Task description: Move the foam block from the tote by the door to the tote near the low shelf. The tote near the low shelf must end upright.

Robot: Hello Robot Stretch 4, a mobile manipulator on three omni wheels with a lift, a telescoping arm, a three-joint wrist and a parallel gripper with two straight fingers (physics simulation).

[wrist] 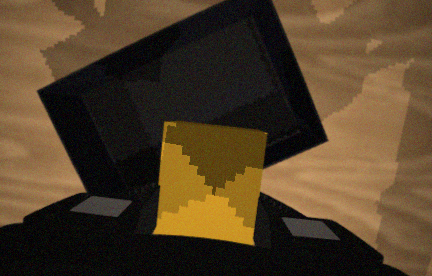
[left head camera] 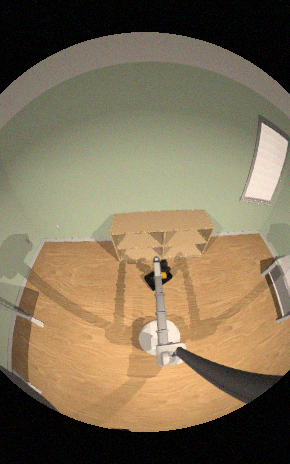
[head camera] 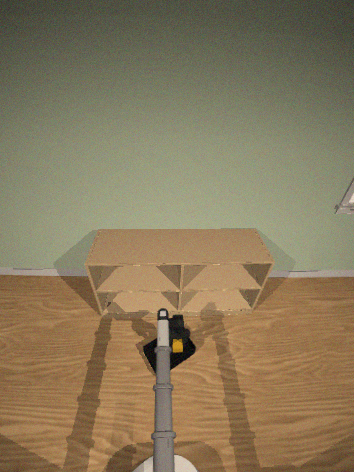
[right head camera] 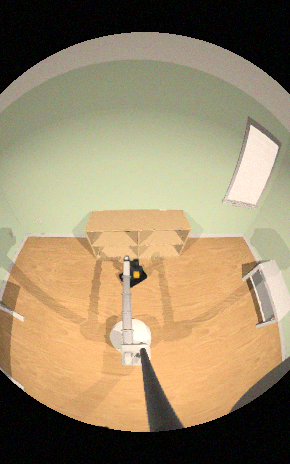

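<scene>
The yellow foam block is held between the fingers of my gripper, which is shut on it. The black tote near the low shelf stands upright on the floor, turned at an angle. In the wrist view its open inside faces the camera, and the block overlaps its near wall and corner. The block is above the tote; how high is hard to tell. The arm hides part of the tote in the head view. The tote by the door does not show clearly.
The low wooden shelf stands against the green wall just beyond the tote. A white-grey cabinet stands at the right. Pale bars show at the left edge.
</scene>
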